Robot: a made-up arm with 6 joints. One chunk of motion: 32 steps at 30 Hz.
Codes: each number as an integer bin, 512 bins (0 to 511) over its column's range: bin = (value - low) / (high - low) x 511, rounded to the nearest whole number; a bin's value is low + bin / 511 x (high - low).
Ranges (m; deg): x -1.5..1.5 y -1.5..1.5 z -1.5..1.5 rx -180..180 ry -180..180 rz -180..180
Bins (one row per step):
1: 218 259 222 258 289 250
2: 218 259 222 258 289 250
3: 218 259 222 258 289 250
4: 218 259 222 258 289 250
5: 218 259 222 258 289 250
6: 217 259 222 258 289 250
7: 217 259 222 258 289 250
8: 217 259 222 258 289 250
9: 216 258 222 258 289 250
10: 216 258 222 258 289 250
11: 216 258 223 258 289 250
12: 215 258 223 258 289 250
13: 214 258 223 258 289 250
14: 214 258 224 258 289 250
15: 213 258 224 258 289 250
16: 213 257 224 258 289 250
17: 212 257 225 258 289 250
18: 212 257 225 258 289 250
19: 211 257 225 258 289 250
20: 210 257 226 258 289 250
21: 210 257 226 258 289 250
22: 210 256 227 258 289 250
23: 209 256 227 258 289 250
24: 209 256 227 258 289 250
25: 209 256 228 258 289 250
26: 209 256 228 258 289 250
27: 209 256 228 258 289 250
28: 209 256 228 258 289 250
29: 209 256 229 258 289 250
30: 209 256 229 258 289 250
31: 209 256 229 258 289 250
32: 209 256 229 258 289 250
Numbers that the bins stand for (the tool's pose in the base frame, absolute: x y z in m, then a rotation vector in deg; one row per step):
1: -0.2202 0.0205 -0.1967 1.76 23.60 -3.87
2: -0.2202 0.0205 -0.1967 1.76 23.60 -3.87
3: -0.2202 0.0205 -0.1967 1.76 23.60 -3.87
4: -0.2202 0.0205 -0.1967 1.76 23.60 -3.87
5: -0.2202 0.0205 -0.1967 1.76 23.60 -3.87
6: -0.2260 0.0205 -0.1967 1.76 23.60 -3.87
7: -0.2260 0.0205 -0.1967 1.76 23.60 -3.87
8: -0.2260 0.0205 -0.1967 1.76 23.60 -3.87
9: -0.2319 0.0147 -0.1967 1.76 23.60 -3.87
10: -0.2319 0.0147 -0.1967 1.76 23.60 -3.87
11: -0.2319 0.0147 -0.1908 1.76 23.60 -3.87
12: -0.2378 0.0147 -0.1908 1.76 23.60 -3.87
13: -0.2436 0.0147 -0.1908 1.76 23.60 -3.87
14: -0.2436 0.0147 -0.1849 1.76 23.60 -3.87
15: -0.2495 0.0147 -0.1849 1.76 23.60 -3.87
16: -0.2495 0.0088 -0.1849 1.76 23.60 -3.87
17: -0.2554 0.0088 -0.1791 1.76 23.60 -3.87
18: -0.2554 0.0088 -0.1791 1.76 23.60 -3.87
19: -0.2613 0.0088 -0.1791 1.76 23.60 -3.87
20: -0.2671 0.0088 -0.1732 1.76 23.60 -3.87
21: -0.2671 0.0088 -0.1732 1.76 23.60 -3.87
22: -0.2671 0.0029 -0.1673 1.76 23.60 -3.87
23: -0.2730 0.0029 -0.1673 1.76 23.60 -3.87
24: -0.2730 0.0029 -0.1673 1.76 23.60 -3.87
25: -0.2730 0.0029 -0.1614 1.76 23.60 -3.87
26: -0.2730 0.0029 -0.1614 1.76 23.60 -3.87
27: -0.2730 0.0029 -0.1614 1.76 23.60 -3.87
28: -0.2730 0.0029 -0.1614 1.76 23.60 -3.87
29: -0.2730 0.0029 -0.1556 1.76 23.60 -3.87
30: -0.2730 0.0029 -0.1556 1.76 23.60 -3.87
31: -0.2730 0.0029 -0.1556 1.76 23.60 -3.87
32: -0.2730 0.0029 -0.1556 1.76 23.60 -3.87

